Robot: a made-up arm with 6 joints.
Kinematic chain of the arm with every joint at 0, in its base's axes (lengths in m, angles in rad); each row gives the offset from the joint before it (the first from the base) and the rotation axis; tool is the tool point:
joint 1: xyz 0 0 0.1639 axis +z
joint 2: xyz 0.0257 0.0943 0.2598 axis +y
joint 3: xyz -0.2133 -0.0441 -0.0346 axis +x
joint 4: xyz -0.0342 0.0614 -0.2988 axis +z
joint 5: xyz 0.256 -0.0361 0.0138 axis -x
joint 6: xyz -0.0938 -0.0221 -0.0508 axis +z
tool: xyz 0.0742 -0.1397 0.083
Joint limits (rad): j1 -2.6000..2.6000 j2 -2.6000..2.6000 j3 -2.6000..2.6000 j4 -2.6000..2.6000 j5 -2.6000..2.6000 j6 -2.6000..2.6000
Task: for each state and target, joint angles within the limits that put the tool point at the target. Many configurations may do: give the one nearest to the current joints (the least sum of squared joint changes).
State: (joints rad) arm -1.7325 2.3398 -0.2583 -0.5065 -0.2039 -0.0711
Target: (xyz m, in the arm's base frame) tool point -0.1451 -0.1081 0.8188
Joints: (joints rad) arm -1.4120 2.6000 0.0520 -0.7364 -0.0553 -0.3268
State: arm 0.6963 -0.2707 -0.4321 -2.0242 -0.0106 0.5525
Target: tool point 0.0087 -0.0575 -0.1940
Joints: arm 0.7252 -0.9894 -0.1111 -2.2245 -0.1100 0.4189
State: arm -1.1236 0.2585 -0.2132 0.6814 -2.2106 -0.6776
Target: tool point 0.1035 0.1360 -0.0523
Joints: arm -1.2724 0.0385 -0.2135 0.1910 -2.5138 -0.4970
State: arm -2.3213 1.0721 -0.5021 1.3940 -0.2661 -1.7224
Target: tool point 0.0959 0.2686 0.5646
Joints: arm -2.0628 1.4130 -0.5699 1.4031 -0.2591 -2.0954
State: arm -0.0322 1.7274 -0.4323 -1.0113 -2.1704 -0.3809
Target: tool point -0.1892 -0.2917 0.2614
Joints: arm 0.3274 0.9746 -0.6234 -0.8369 -2.5908 -0.1314
